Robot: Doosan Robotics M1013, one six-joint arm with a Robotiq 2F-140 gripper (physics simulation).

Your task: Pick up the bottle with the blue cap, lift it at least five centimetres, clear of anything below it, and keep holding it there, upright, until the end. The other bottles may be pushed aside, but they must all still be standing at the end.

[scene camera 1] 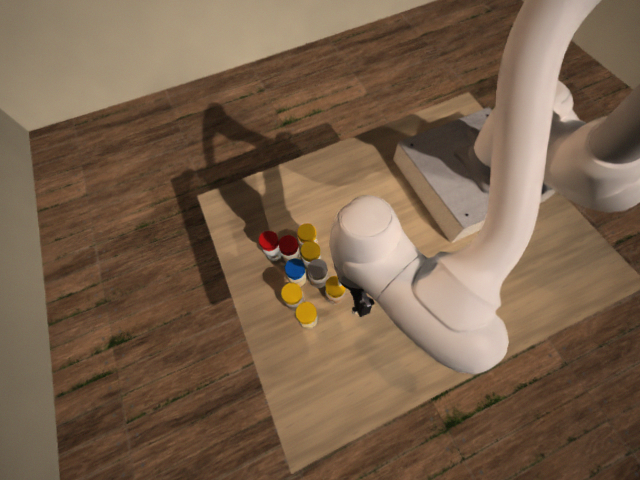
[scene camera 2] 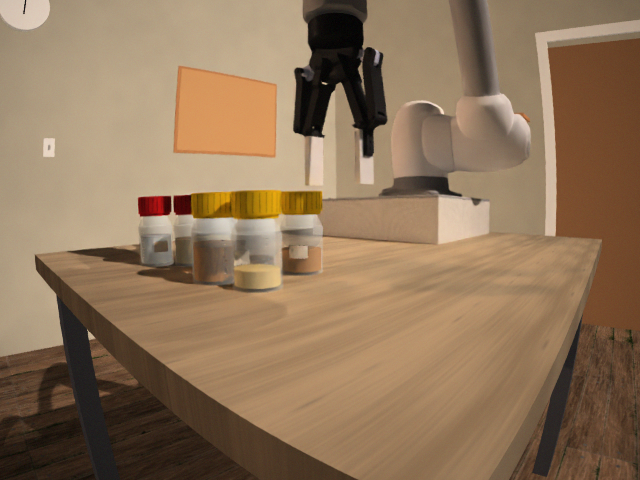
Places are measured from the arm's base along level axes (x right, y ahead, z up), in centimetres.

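Where they show: gripper, between the fingertips: (scene camera 1: 350,297) (scene camera 2: 338,184).
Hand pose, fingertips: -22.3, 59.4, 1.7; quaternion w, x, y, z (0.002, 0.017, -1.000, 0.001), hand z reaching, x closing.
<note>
After its pixels a point has its place, as x, y, z.
The bottle with the blue cap (scene camera 1: 295,270) {-9.5, 70.0, 0.9} stands upright on the table in scene camera 1, amid the group of bottles. A grey-capped bottle (scene camera 1: 317,272) {-12.4, 64.7, 0.9} is close at its right, a dark red-capped bottle (scene camera 1: 288,246) {-2.0, 69.4, 0.9} (scene camera 2: 183,227) {-2.9, 71.4, -3.8} behind it and a yellow-capped bottle (scene camera 1: 292,294) {-15.5, 73.1, 0.9} (scene camera 2: 212,248) {-17.2, 74.8, -5.4} in front. In scene camera 2 the blue cap is hidden by the nearer bottles. My gripper (scene camera 2: 339,180) {-22.3, 59.4, 1.7} is open and empty, pointing down, its fingertips slightly above cap height. It is to the right of the bottles; in scene camera 1 the arm mostly hides it.
Another red-capped bottle (scene camera 1: 268,244) {0.8, 74.4, 0.9} (scene camera 2: 155,237) {-0.1, 75.0, -5.2} stands at the left of the group. More yellow-capped bottles stand behind (scene camera 1: 307,232) {0.0, 62.8, 0.9}, at the right (scene camera 1: 334,288) {-18.3, 62.2, 0.9} (scene camera 2: 301,248) {-19.8, 63.5, -6.2} and in front (scene camera 1: 306,314) {-21.9, 71.6, 0.9} (scene camera 2: 256,248) {-23.5, 73.2, -5.0}. The robot's base block (scene camera 1: 429,191) {-0.3, 21.7, -2.3} (scene camera 2: 382,219) {-1.9, 21.6, -4.9} is on the table (scene camera 1: 330,413) {-45.5, 74.9, -9.6} (scene camera 2: 387,351) {-42.8, 77.5, -9.6}.
</note>
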